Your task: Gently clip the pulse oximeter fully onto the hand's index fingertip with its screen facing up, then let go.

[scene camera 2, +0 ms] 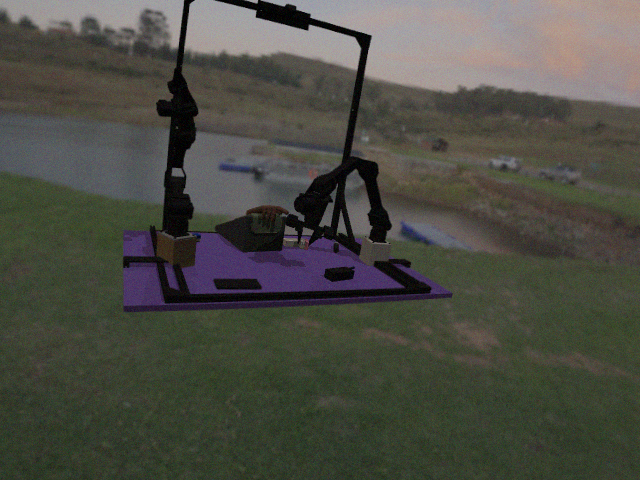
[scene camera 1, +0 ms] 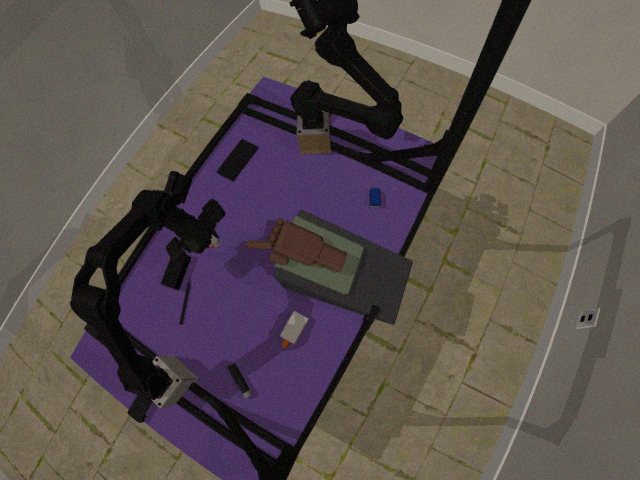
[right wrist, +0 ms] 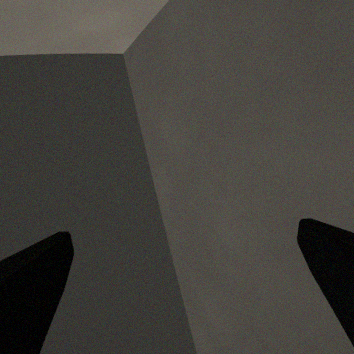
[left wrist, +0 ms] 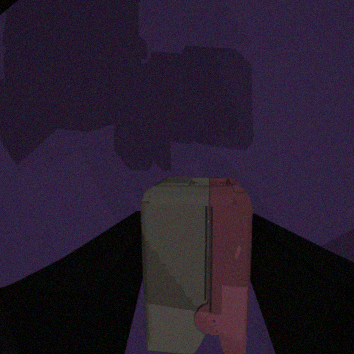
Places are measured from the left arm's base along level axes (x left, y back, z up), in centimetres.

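Where they show: left gripper, fingertip midpoint: (scene camera 2: 302, 245) (scene camera 1: 213, 241) (left wrist: 194, 223); right gripper, fingertip midpoint: (scene camera 2: 179, 75) (right wrist: 186, 236); left arm's base, origin of the base link: (scene camera 2: 377, 240) (scene camera 1: 158, 381); right arm's base, origin of the base link: (scene camera 2: 177, 233) (scene camera 1: 313, 120).
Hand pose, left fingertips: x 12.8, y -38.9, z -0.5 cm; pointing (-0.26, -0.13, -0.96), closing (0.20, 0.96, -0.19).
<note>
Things, the pixels of their centre, and the offset from my left fingertips. "spot": a spot on its surface instead.
- pulse oximeter, body centre: (left wrist: 198, 261) (scene camera 1: 209, 238) (scene camera 2: 303, 244) dz +0.8, dx +1.1, dy +0.0 cm
- green pad, surface spot: (scene camera 1: 353, 276) spot: dz +0.0, dx -37.0, dy -14.6 cm
- black slab, body centre: (scene camera 2: 237, 283) (scene camera 1: 237, 159) dz -9.6, dx +18.4, dy -26.7 cm
- black box, body centre: (scene camera 1: 176, 270) (scene camera 2: 339, 273) dz -8.2, dx +8.3, dy +14.0 cm
- thin black rod, body centre: (scene camera 1: 185, 301) dz -9.5, dx -0.1, dy +19.4 cm
- dark cylinder, body centre: (scene camera 1: 240, 381) dz -8.6, dx -28.3, dy +26.2 cm
- white box, body centre: (scene camera 1: 292, 330) (scene camera 2: 294, 242) dz -8.6, dx -31.5, dy +6.0 cm
- blue block, body centre: (scene camera 1: 375, 197) dz -8.3, dx -27.6, dy -40.2 cm
The pulse oximeter (scene camera 1: 214, 241) (scene camera 2: 305, 244) (left wrist: 175, 245) has a pale grey half and a red half. My left gripper (left wrist: 194, 223) is shut on it across both halves and holds it above the purple table top. Its screen does not show clearly. The brown hand (scene camera 1: 299, 243) (scene camera 2: 266, 210) lies on a green pad (scene camera 1: 353, 276). Its index finger (scene camera 1: 259, 244) points left in scene camera 1, with a gap between the fingertip and the oximeter. My right gripper (right wrist: 186, 236) is open and empty, raised high away from the hand and facing the walls.
A dark grey sloped stand (scene camera 1: 385, 279) (scene camera 2: 238, 235) carries the pad. A black slab (scene camera 1: 237, 160) (scene camera 2: 237, 284), black box (scene camera 1: 175, 271) (scene camera 2: 338, 274), thin black rod (scene camera 1: 185, 304), dark cylinder (scene camera 1: 238, 379), white box (scene camera 1: 294, 327) and blue block (scene camera 1: 374, 196) lie around.
</note>
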